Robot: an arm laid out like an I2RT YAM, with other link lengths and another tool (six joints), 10 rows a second.
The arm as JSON. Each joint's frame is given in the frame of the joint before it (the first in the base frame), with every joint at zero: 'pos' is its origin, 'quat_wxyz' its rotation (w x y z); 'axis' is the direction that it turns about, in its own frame. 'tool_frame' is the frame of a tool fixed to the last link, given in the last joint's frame.
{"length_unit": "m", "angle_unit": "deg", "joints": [
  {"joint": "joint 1", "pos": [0.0, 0.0, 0.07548], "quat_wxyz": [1.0, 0.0, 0.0, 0.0], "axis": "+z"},
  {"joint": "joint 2", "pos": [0.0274, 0.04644, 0.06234], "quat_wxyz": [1.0, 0.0, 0.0, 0.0], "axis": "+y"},
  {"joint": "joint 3", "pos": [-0.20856, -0.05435, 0.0], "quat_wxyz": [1.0, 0.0, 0.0, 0.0], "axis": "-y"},
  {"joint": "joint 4", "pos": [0.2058, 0.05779, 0.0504], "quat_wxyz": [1.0, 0.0, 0.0, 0.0], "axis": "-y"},
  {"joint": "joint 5", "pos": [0.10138, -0.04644, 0.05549], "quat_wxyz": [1.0, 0.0, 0.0, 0.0], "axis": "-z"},
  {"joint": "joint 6", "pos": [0.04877, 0.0, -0.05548], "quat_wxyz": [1.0, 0.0, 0.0, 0.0], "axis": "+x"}
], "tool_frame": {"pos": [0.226, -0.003, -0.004], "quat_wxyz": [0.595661, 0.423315, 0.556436, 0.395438]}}
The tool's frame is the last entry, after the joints.
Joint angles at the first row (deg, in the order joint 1, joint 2, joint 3, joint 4, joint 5, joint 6):
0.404, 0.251, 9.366, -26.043, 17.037, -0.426
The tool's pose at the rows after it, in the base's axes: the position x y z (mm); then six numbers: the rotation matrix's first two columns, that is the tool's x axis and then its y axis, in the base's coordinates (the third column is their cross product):
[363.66 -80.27 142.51 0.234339 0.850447 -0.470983 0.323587 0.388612 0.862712]
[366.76 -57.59 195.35 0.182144 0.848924 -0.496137 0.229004 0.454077 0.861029]
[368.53 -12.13 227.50 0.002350 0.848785 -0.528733 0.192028 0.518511 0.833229]
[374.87 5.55 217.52 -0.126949 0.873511 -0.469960 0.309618 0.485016 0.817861]
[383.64 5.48 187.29 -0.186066 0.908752 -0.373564 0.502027 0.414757 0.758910]
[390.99 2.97 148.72 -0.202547 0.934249 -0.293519 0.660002 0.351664 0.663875]
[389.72 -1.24 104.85 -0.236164 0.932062 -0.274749 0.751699 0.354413 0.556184]
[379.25 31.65 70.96 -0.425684 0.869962 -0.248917 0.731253 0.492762 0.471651]
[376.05 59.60 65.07 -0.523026 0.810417 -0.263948 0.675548 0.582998 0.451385]
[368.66 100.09 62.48 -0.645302 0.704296 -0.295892 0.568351 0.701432 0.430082]
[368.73 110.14 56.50 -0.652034 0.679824 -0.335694 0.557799 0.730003 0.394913]
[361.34 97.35 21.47 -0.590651 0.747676 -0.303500 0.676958 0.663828 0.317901]
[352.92 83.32 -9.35 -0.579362 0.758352 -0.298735 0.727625 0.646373 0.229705]
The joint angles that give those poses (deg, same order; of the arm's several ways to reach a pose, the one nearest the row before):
0.403, 0.319, 11.443, -24.205, 17.604, -4.711
0.403, 2.590, 18.984, -24.950, 12.643, -8.426
0.402, 13.692, 33.693, -31.399, 3.003, -11.989
0.405, 30.284, 49.190, -40.206, -0.644, -9.671
0.405, 48.709, 64.839, -50.019, -0.557, -5.081
0.406, 64.139, 76.007, -56.795, 0.034, -1.103
0.406, 73.493, 79.240, -59.002, 0.908, -1.234
2.458, 79.132, 80.203, -60.642, -3.224, -8.295
6.765, 80.227, 80.206, -60.402, -3.158, -10.808
13.410, 80.815, 80.204, -60.074, -2.568, -14.239
18.109, 82.235, 80.202, -59.199, 2.000, -12.185
19.266, 88.074, 80.184, -59.244, 5.737, -4.711
19.267, 93.514, 80.182, -59.157, 7.967, -2.743

